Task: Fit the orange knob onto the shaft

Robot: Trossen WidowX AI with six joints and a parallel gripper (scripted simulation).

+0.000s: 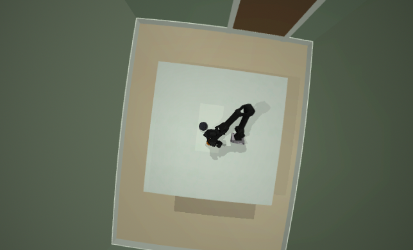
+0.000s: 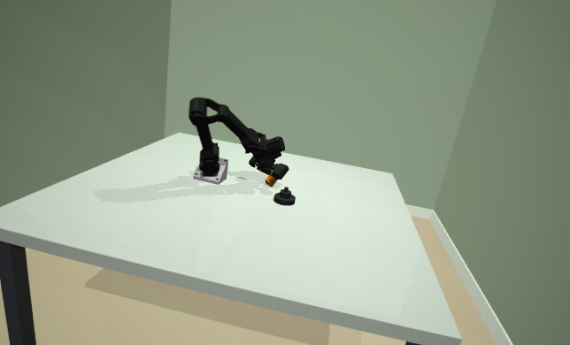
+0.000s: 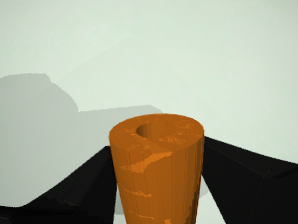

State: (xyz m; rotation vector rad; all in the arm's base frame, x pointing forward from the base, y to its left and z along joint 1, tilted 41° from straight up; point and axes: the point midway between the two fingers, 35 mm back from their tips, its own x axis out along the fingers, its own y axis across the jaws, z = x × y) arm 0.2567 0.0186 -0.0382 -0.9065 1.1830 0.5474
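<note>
Now: the round dark pedestal 60 mm ahead of my gripper tip, 160 mm to the right of it and 10 mm below it. Also, from my gripper tip: orange knob 10 mm behind, 10 mm to the right.
</note>
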